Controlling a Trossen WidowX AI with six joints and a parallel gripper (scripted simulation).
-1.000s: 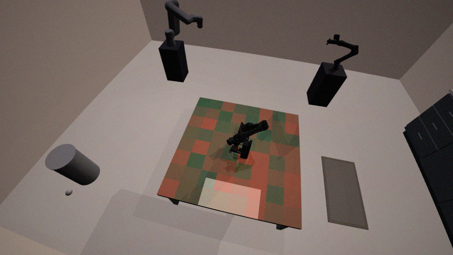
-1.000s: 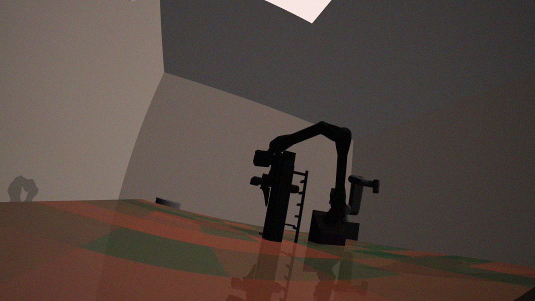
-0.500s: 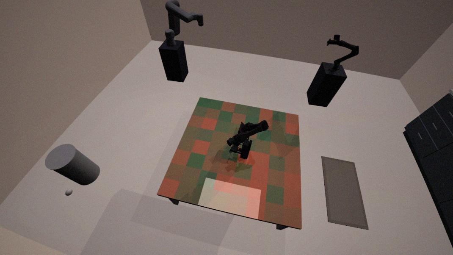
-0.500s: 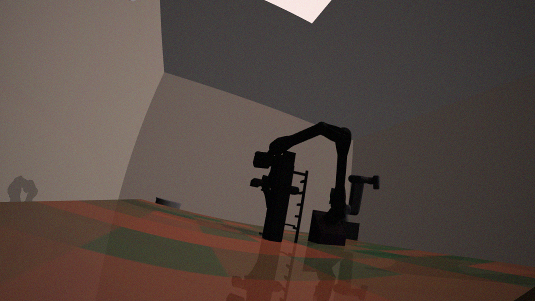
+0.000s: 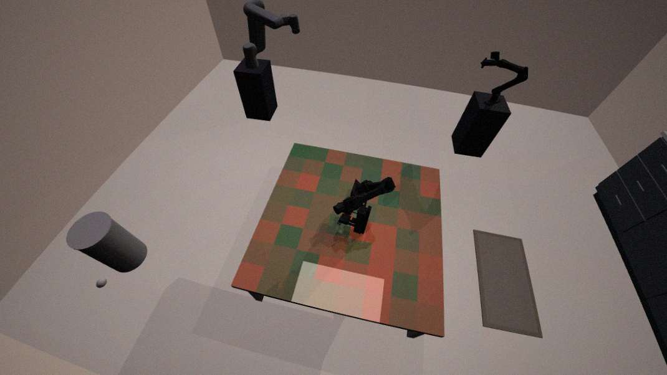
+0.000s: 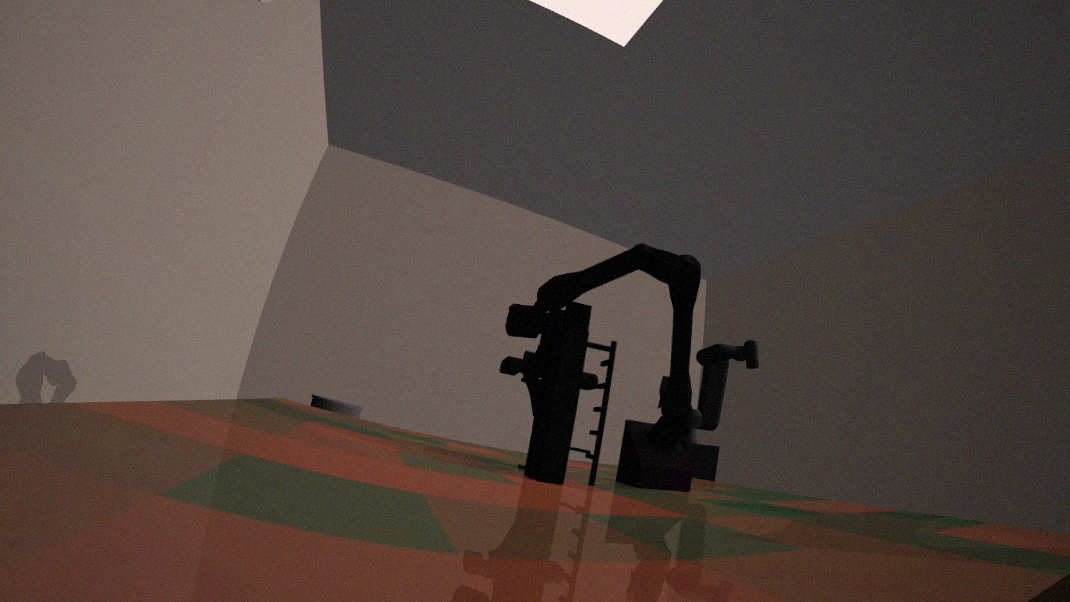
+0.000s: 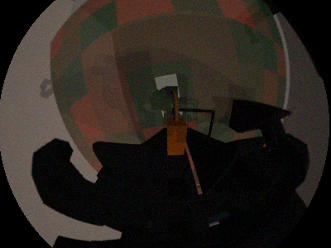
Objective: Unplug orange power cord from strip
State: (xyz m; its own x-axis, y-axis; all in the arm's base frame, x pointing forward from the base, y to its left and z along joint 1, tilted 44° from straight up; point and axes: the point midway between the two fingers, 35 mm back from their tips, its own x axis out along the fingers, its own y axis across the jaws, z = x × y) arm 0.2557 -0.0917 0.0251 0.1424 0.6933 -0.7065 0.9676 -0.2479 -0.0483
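The orange plug is 3 cm to the left of my gripper tip. Round my gripper tip: black power strip: 10 cm to the left, 2 cm ahead, 2 cm above.
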